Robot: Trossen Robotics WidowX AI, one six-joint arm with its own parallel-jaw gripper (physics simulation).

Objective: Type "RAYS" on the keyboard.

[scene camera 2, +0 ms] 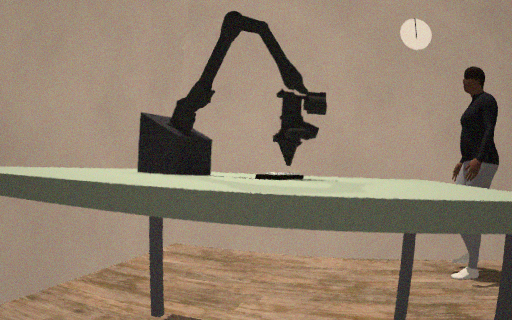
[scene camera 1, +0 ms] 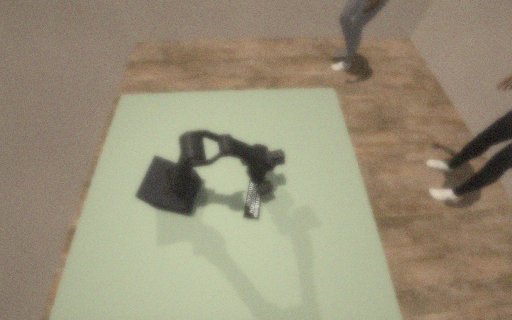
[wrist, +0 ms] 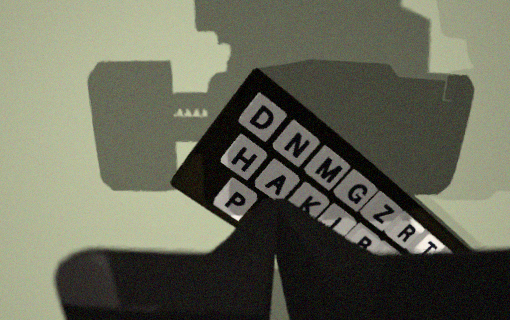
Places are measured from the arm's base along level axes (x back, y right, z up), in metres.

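Pixels of known places: gripper, between the fingertips: [scene camera 2: 288, 165] [scene camera 1: 255, 181] [wrist: 273, 210]; arm's base, origin of its link: [scene camera 2: 178, 127] [scene camera 1: 171, 185].
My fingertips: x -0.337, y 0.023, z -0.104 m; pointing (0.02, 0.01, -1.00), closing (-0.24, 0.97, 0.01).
For each thing: its top centre in the pictures, then the offset to it from my fingertips.
- small black keyboard, centre of its top: [wrist: 368, 249] [scene camera 2: 281, 172] [scene camera 1: 254, 195] dy +0.059, dx +0.020, dz -0.021 m
- R key, centre of its top: [wrist: 406, 232] dy +0.074, dx +0.007, dz -0.021 m
A small black keyboard [scene camera 1: 252, 204] [scene camera 2: 279, 176] [wrist: 200, 167] with pale letter keys lies on the green table. In the wrist view it lies slantwise, with D, N, M, G, Z, the R key [wrist: 407, 231] and T along its upper row. The A key [wrist: 276, 183] is in the row below, between H and K. My gripper [scene camera 2: 288, 164] [wrist: 273, 210] is shut and empty, pointing down with its tips a little above the keyboard. In the wrist view the tips are just below A, near K and P. The fingers hide the lower right keys; Y and S do not show there.
The arm's dark base block [scene camera 1: 170, 187] [scene camera 2: 175, 147] stands on the green table [scene camera 1: 150, 280] [scene camera 2: 350, 212]. A person [scene camera 2: 479, 125] stands beyond the table at the right. Two people's legs show beside the table in scene camera 1. Shadows of the arm cross the table.
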